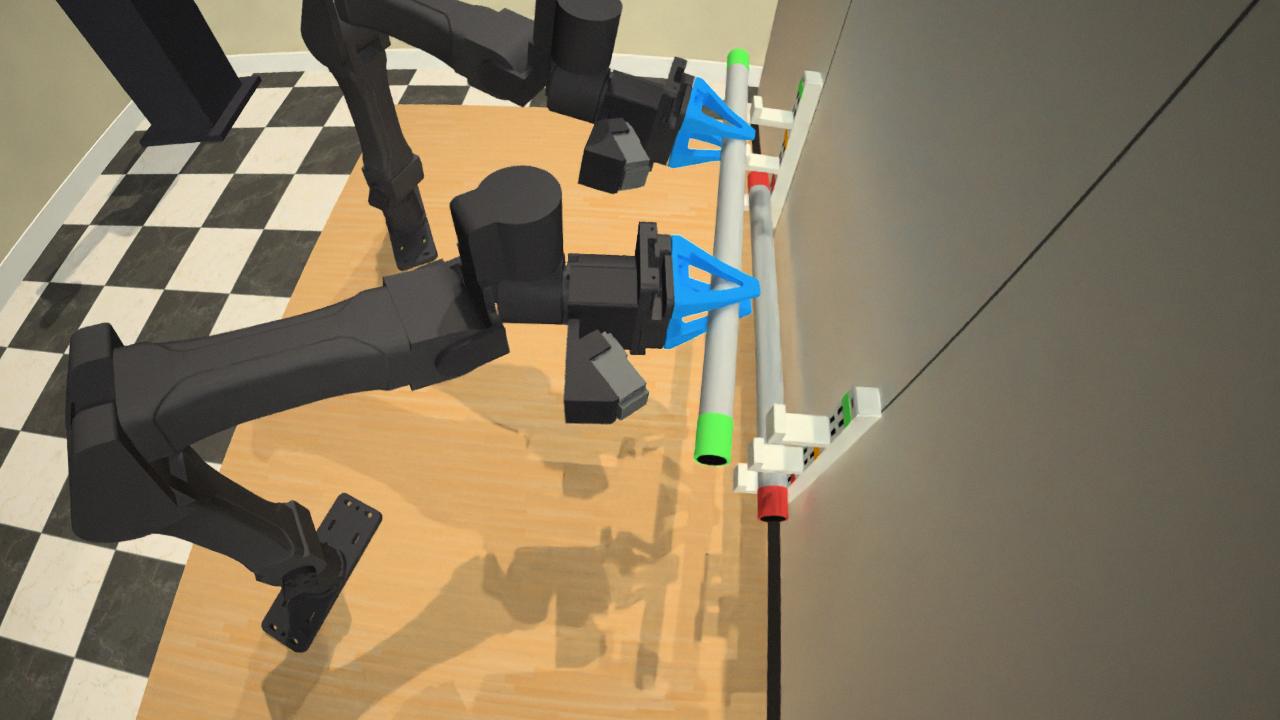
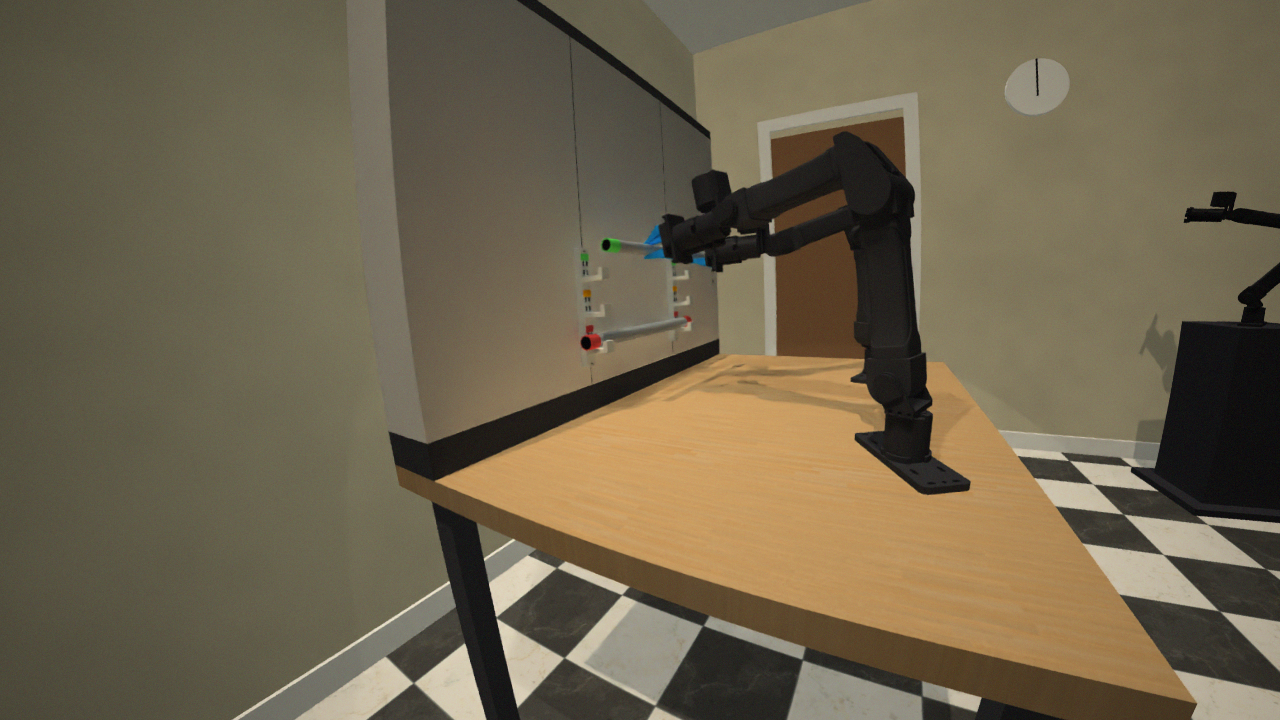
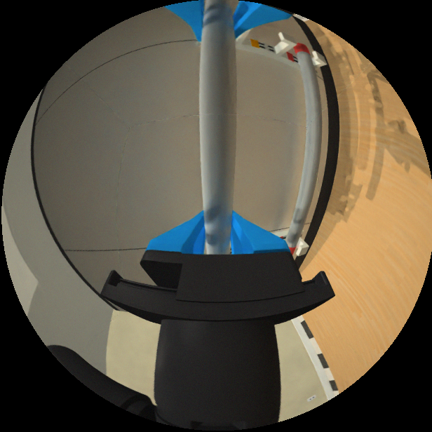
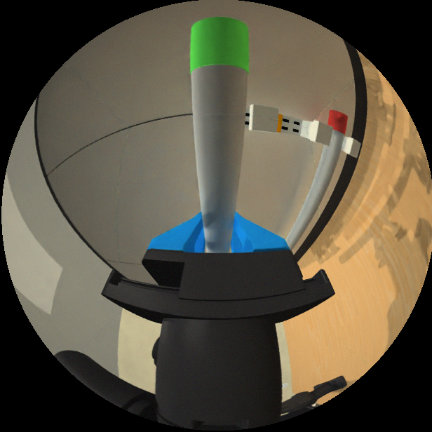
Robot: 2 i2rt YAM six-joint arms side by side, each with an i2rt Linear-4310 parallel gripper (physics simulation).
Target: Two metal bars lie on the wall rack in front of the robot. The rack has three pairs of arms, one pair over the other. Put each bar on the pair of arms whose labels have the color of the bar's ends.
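Frame: origin at the left arm's base, x back, y left, z down, level; centimetres.
Seen in the pictures: left gripper, fingertip midpoint: (image 1: 749, 145) (image 2: 644, 252); right gripper, fingertip midpoint: (image 1: 755, 297); left arm's base at its link origin: (image 1: 408, 224) (image 2: 904, 460); right arm's base at its link origin: (image 1: 324, 570).
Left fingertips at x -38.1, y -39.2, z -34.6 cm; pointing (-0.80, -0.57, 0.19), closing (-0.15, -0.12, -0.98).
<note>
Pixels of each thing's top centre, then the offset from my left fingertips to it. "pt": a spot on its surface instead. Level surfaces: height alone.
- green-ended bar at its top centre: (image 1: 733, 190) (image 2: 670, 245) dx +6.1, dy -6.8, dz -1.9 cm
- red-ended bar at its top centre: (image 1: 769, 309) (image 2: 646, 323) dx -0.9, dy -9.9, dz +16.9 cm
- green label at a spot on its surface: (image 2: 584, 257) pt dx -12.2, dy +8.0, dz +1.0 cm
- orange label at a spot on its surface: (image 2: 587, 293) pt dx -12.1, dy +7.9, dz +8.5 cm
- wooden table at its surface level: dz +34.6 cm
The green-ended bar (image 1: 728, 205) (image 2: 631, 246) (image 3: 217, 115) (image 4: 220, 95) is off the rack, roughly level, in front of the wall and a little above the top arms. My left gripper (image 1: 750, 134) (image 3: 217, 214) is shut on it toward its far end. My right gripper (image 1: 751, 293) (image 4: 217, 214) is shut on it nearer its near end. The red-ended bar (image 1: 765, 268) (image 2: 640, 329) (image 3: 312, 115) (image 4: 322, 175) lies on the bottom pair of arms, beside the red labels. The top arm (image 1: 801, 427) (image 2: 597, 274) at the near side, by the green label (image 2: 584, 257), bears no bar.
The near middle arm (image 1: 776, 457) (image 2: 596, 310), by the orange label (image 2: 587, 293), bears no bar. The rack's near upright (image 1: 836, 456) is fixed to the grey wall panel (image 1: 1029, 402) (image 2: 492, 223). Both arms stand on the wooden table (image 1: 402, 653) (image 2: 716, 474).
</note>
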